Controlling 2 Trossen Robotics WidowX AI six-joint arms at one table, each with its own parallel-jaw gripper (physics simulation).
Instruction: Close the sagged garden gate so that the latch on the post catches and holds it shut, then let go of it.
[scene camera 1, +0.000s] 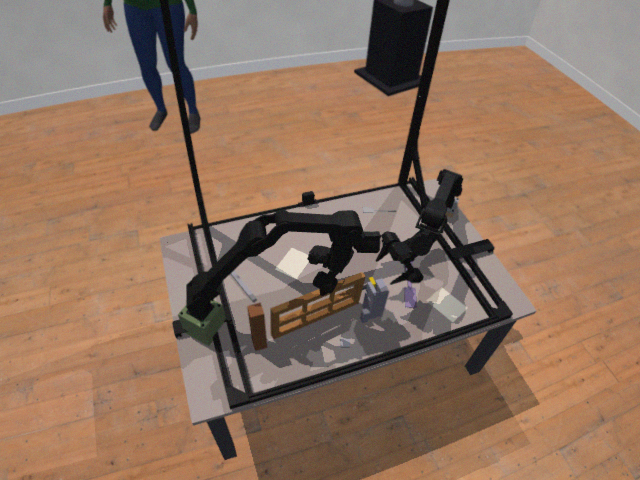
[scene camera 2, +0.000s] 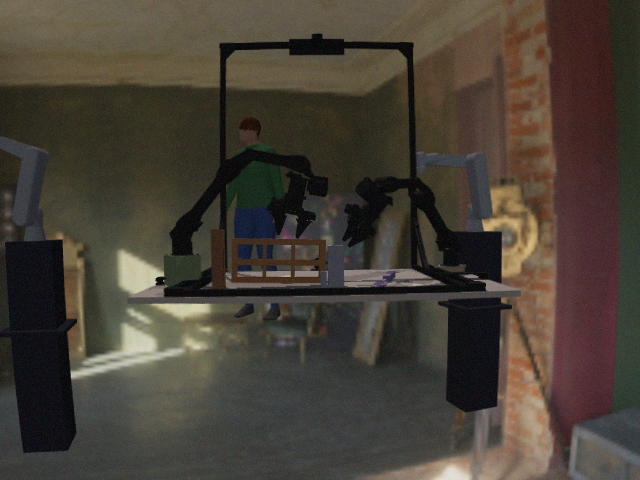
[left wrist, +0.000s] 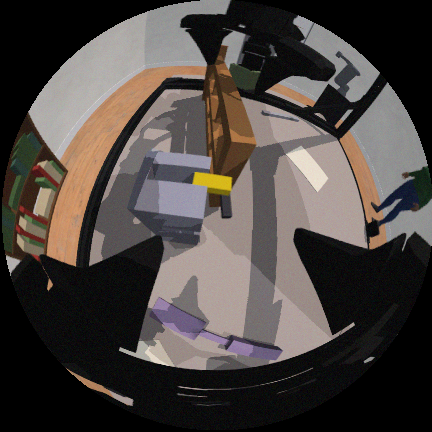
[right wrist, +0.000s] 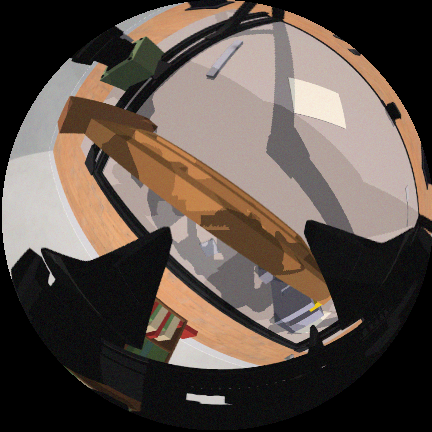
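Seen in the pictures: left gripper, between the fingertips: (scene camera 1: 383, 272) (scene camera 2: 345, 243) (left wrist: 230, 239); right gripper, between the fingertips: (scene camera 2: 287, 236) (left wrist: 231, 75) (right wrist: 240, 230); left arm's base, origin of its link: (scene camera 2: 450, 265); right arm's base, origin of its link: (scene camera 1: 200, 309) (scene camera 2: 182, 254) (left wrist: 249, 67) (right wrist: 120, 55).
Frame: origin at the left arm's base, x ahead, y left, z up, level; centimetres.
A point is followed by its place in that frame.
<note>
The orange-brown gate (scene camera 1: 275, 322) @[x 88.4, y -31.4, z 8.8 cm] (scene camera 2: 322, 258) @[x 63.7, y -14.1, z 6.6 cm] (left wrist: 242, 150) @[x 62.0, y -14.2, z 12.0 cm] (right wrist: 200, 195) @[x 75.0, y -24.1, z 13.6 cm] stands upright between the brown post (scene camera 1: 257, 328) @[x 93.5, y -34.5, z 10.4 cm] (scene camera 2: 218, 258) @[x 92.9, y -33.9, z 7.5 cm] (right wrist: 107, 117) @[x 89.8, y -34.9, z 9.9 cm] and the grey latch post (scene camera 1: 376, 302) @[x 65.9, y -7.3, z 6.6 cm] (scene camera 2: 336, 266) @[x 65.1, y -6.3, z 4.4 cm] (left wrist: 172, 200) @[x 61.7, y -7.6, z 11.2 cm]. A yellow latch piece (scene camera 1: 372, 281) @[x 61.8, y -10.9, z 10.8 cm] (left wrist: 212, 183) @[x 61.3, y -10.8, z 10.8 cm] (right wrist: 315, 306) @[x 61.7, y -10.5, z 10.8 cm] reaches from the grey post toward the gate's free end. A dark pin (left wrist: 226, 206) @[x 60.2, y -12.8, z 5.4 cm] shows below it in the left wrist view. Whether the latch has caught, I cannot tell. My left gripper (scene camera 1: 387, 269) @[x 57.3, y -9.0, z 11.5 cm] (scene camera 2: 348, 242) @[x 57.3, y -9.0, z 11.5 cm] (left wrist: 230, 239) @[x 57.3, y -9.0, z 11.5 cm] is open and empty, right of the grey post. My right gripper (scene camera 1: 318, 273) (scene camera 2: 290, 235) @[x 72.3, y -22.1, z 14.2 cm] (right wrist: 240, 230) @[x 72.3, y -22.1, z 14.2 cm] is open and empty above the gate.
A purple piece (scene camera 1: 409, 296) @[x 52.1, y 1.2, z -2.1 cm] (left wrist: 180, 317) @[x 52.1, y 0.8, z -2.1 cm] lies right of the grey post. A pale green block (scene camera 1: 449, 305) @[x 48.7, y 15.3, z -2.7 cm] lies farther right. Behind the gate are a cream sheet (scene camera 1: 293, 262) @[x 57.3, y -41.9, z -2.6 cm] (right wrist: 320, 102) @[x 57.1, y -41.2, z -2.6 cm] and a grey bar (scene camera 1: 242, 286) @[x 75.7, y -52.1, z -1.8 cm] (right wrist: 225, 60) @[x 75.1, y -50.3, z -2.2 cm]. A small grey piece (scene camera 1: 345, 342) @[x 78.7, y -11.6, z -2.5 cm] lies in front.
</note>
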